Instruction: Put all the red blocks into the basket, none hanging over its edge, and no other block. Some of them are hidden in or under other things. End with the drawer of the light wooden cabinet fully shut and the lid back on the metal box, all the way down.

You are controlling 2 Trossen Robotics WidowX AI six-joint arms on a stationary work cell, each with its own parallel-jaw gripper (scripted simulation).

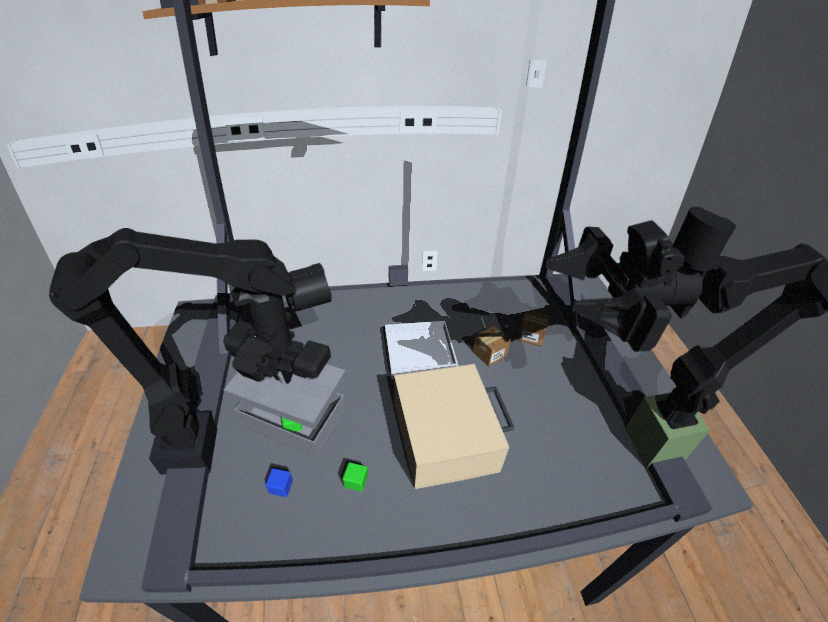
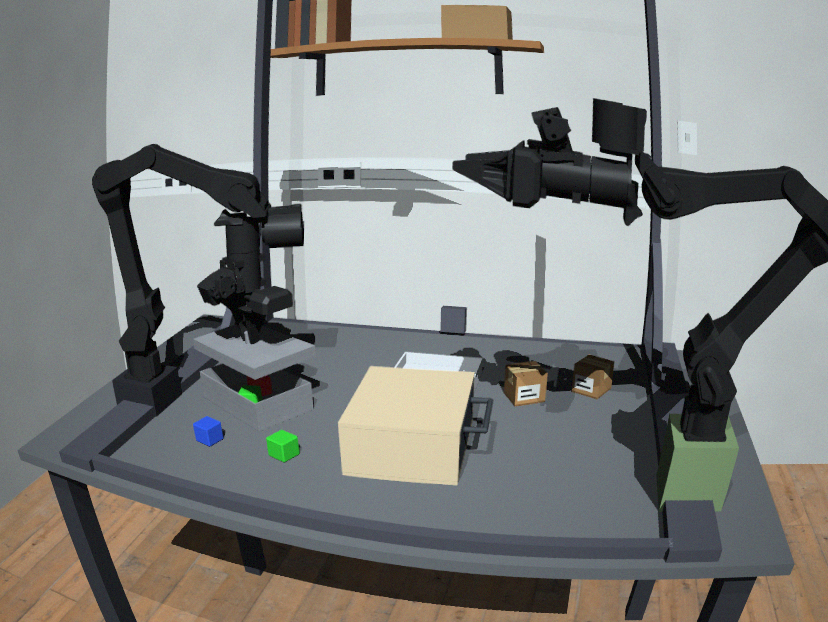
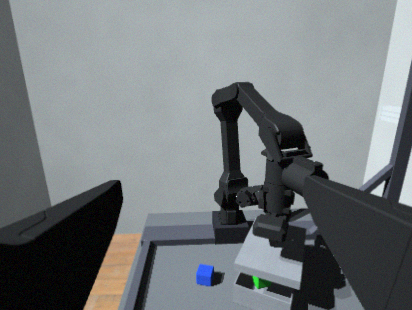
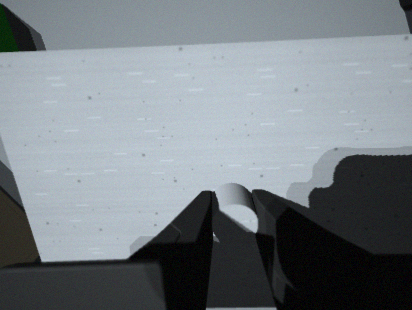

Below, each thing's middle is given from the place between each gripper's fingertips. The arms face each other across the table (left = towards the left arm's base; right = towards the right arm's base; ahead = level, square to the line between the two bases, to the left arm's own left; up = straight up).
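Scene:
Counted from my right hand (image 1: pixel 283 380): the metal box (image 2: pixel 220 384) is 12 cm below; the grey lid (image 1: pixel 304 400) is 4 cm below; the light wooden cabinet (image 2: pixel 402 424) is 5 cm ahead, 29 cm to the left and 11 cm below; the drawer (image 2: pixel 465 430) is 4 cm ahead, 32 cm to the left and 11 cm below. Going by its middle, the light wooden cabinet is nearer to my right hand than to my left hand.
Counted from my left hand: the drawer is 8 cm behind, 11 cm to the right and 39 cm below; the light wooden cabinet is 8 cm behind, 14 cm to the right and 39 cm below; the grey lid is 13 cm behind, 43 cm to the right and 32 cm below; the white basket (image 1: pixel 412 347) is far behind, a fair way to the right and far below.

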